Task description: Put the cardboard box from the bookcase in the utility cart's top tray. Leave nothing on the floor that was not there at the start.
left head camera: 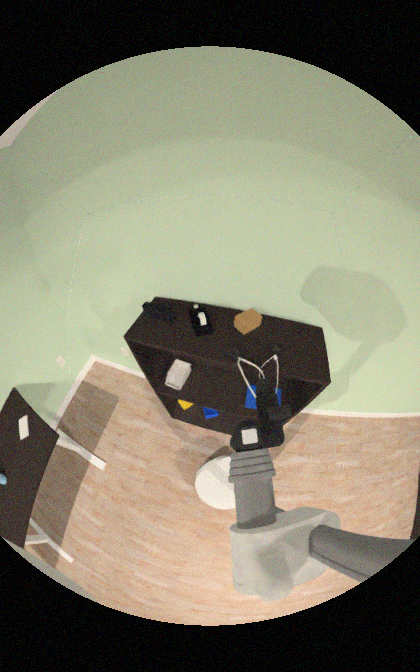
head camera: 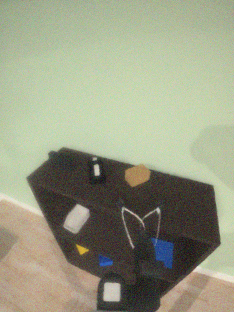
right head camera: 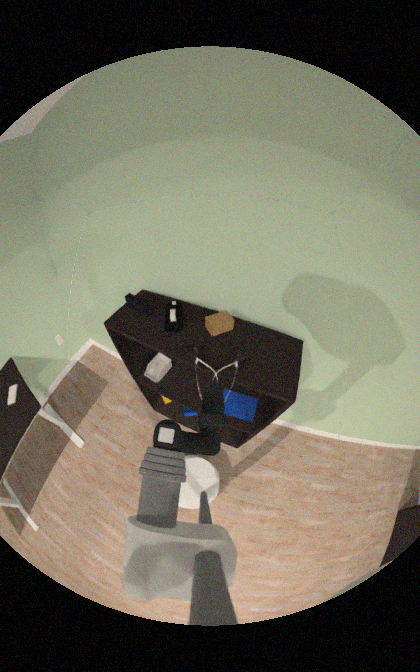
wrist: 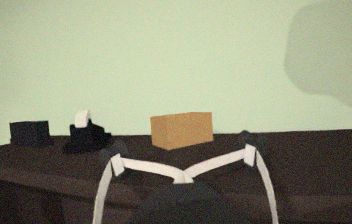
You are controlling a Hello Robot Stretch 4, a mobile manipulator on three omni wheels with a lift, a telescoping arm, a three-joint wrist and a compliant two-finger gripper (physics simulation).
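Places are measured from the robot's base along level axes (x ahead, y left, z up), in metres.
Where they show: gripper, fingertip midpoint: (head camera: 139,198) (wrist: 182,147).
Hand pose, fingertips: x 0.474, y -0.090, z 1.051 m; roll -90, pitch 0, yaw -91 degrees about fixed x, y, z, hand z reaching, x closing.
Observation:
Each offset is from my fingertips to the top centre of the thing. "spot": to the spot under its first point.
The cardboard box @[0.123 m ahead, 0.001 m right, 0.032 m up] (head camera: 137,175) (left head camera: 248,321) (right head camera: 219,323) (wrist: 182,131) is a small tan block on the top board of the dark bookcase @[spot: 0.038 m back, 0.200 m right, 0.018 m down] (head camera: 192,210) (left head camera: 300,350) (right head camera: 275,360) (wrist: 310,150), toward its back edge by the wall. My gripper (head camera: 141,206) (left head camera: 256,354) (right head camera: 217,361) (wrist: 182,147) is open with its fingers wide apart and nothing between them. The fingertips are over the front part of the bookcase top, short of the box. In the wrist view the box stands beyond and between the fingertips. I cannot identify the utility cart in these views.
A black tape dispenser @[0.161 m ahead, 0.184 m left, 0.052 m up] (head camera: 96,171) (left head camera: 201,320) (right head camera: 173,316) (wrist: 86,135) and a dark block @[0.203 m ahead, 0.356 m left, 0.036 m up] (wrist: 30,133) stand left of the box. Shelves below hold a whitish container (left head camera: 178,374) and a blue item (right head camera: 240,405). A white round object (left head camera: 215,482) is on the floor; a dark table (left head camera: 25,455) stands left.

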